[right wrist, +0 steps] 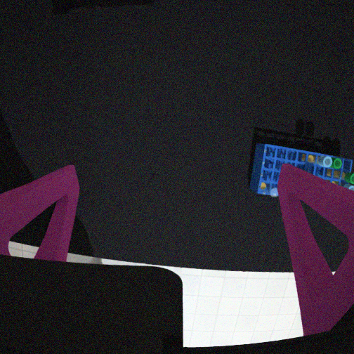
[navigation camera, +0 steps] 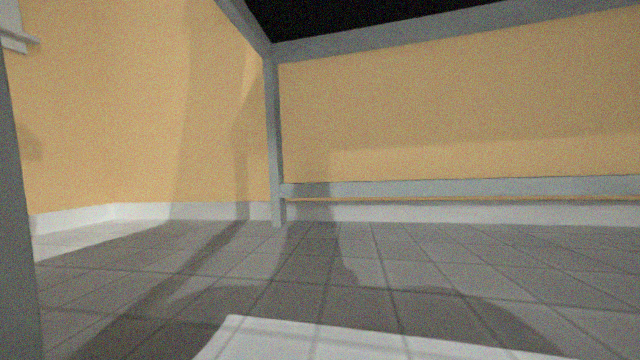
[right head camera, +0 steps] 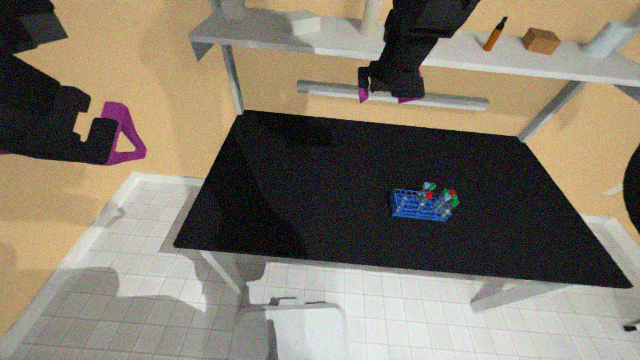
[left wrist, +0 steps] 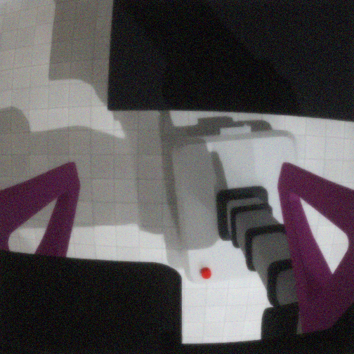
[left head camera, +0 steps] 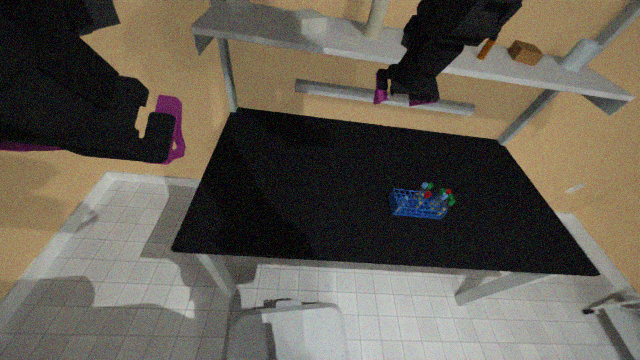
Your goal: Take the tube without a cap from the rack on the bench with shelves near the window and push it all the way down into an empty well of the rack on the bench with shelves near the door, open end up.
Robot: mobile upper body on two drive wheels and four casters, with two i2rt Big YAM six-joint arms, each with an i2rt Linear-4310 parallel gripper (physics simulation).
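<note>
A blue tube rack (left head camera: 417,215) (right head camera: 415,217) (right wrist: 258,172) stands on the black bench (left head camera: 300,175) (right head camera: 320,180) (right wrist: 150,125), right of its middle. Tubes with red, green and light blue caps stand mostly in its right half. A pale ring (right wrist: 274,192) near its left end looks like an uncapped tube, blurred. My right gripper (left head camera: 400,103) (right head camera: 386,101) (right wrist: 177,175) is open and empty, high above the bench; its right finger hides part of the rack in the right wrist view. My left gripper (left head camera: 112,156) (right head camera: 65,159) (left wrist: 178,173) is open and empty, left of the bench.
A grey shelf (left head camera: 350,47) (right head camera: 340,45) above the bench's back holds a brown box (left head camera: 525,52) (right head camera: 541,41), an orange marker (left head camera: 485,49) (right head camera: 494,36) and pale containers. My white base (left head camera: 310,330) (right head camera: 310,330) is near the front edge. A bench leg (navigation camera: 274,140) shows low down.
</note>
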